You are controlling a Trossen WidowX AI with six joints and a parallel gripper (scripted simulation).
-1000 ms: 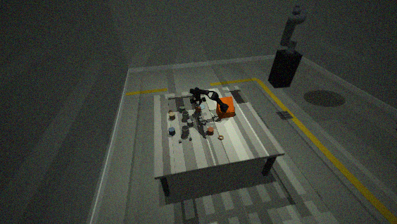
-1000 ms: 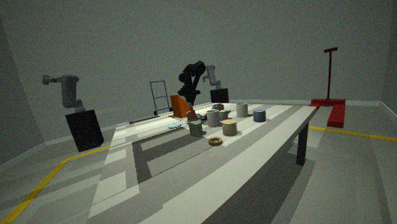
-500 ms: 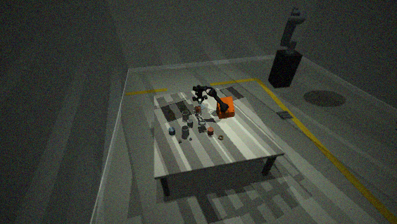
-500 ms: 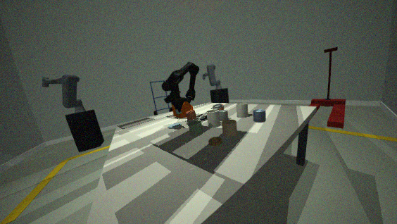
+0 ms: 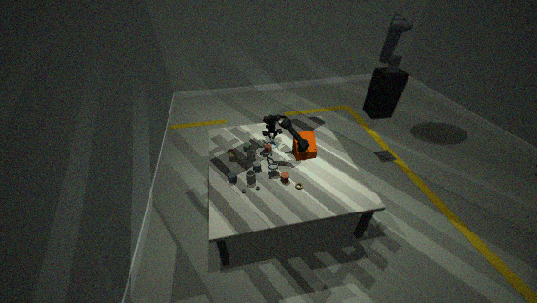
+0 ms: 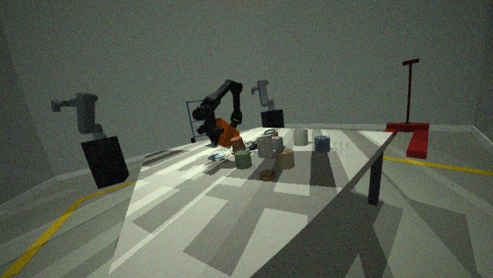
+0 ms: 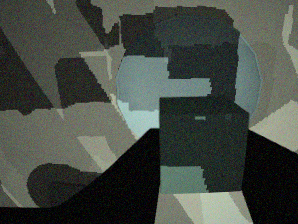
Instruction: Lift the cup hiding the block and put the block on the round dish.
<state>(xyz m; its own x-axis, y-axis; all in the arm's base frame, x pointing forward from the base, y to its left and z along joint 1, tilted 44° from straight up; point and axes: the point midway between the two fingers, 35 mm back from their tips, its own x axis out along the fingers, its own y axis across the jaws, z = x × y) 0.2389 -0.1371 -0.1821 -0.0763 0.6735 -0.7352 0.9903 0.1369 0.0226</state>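
Right now my gripper tip is 7 cm above the pale-blue round dish. The rest, counted from my gripper tip: grey-teal block (right at my gripper tip); balance (5 cm ahead, 26 cm to the left, 3 cm below); red-brown cup (4 cm behind, 50 cm to the left, 3 cm below).
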